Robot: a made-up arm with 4 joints.
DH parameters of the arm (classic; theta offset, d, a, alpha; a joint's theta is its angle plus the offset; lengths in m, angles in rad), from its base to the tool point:
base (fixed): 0 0.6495 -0.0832 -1.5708
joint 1: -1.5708 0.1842 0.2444 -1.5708
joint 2: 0 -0.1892 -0.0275 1.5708
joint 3: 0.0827 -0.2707 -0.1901 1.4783
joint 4: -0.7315 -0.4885 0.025 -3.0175
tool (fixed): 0.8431 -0.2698 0 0
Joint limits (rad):
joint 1: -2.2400..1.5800
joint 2: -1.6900..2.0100
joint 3: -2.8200..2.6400
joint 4: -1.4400..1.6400
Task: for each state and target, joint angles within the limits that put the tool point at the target. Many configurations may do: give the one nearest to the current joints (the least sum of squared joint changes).
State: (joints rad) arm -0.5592 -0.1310 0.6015 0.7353
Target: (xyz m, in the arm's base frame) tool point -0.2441 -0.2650 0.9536
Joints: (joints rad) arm 0.0432 -0.8652 0.7407 0.3490
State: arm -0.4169 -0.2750 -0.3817 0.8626
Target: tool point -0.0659 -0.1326 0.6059
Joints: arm -1.0998 0.0556 0.1936 0.2834
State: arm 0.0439 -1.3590 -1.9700 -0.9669
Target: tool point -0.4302 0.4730 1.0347
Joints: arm -0.6479 -1.6900 -1.9884 -1.1514
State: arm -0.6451 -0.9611 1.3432 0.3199
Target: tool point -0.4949 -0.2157 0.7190
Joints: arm -0.2953 -0.4747 1.5404 0.5015
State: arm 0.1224 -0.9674 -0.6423 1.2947
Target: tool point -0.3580 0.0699 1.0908
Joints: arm -0.6982 -1.1358 -0.8199 1.6068
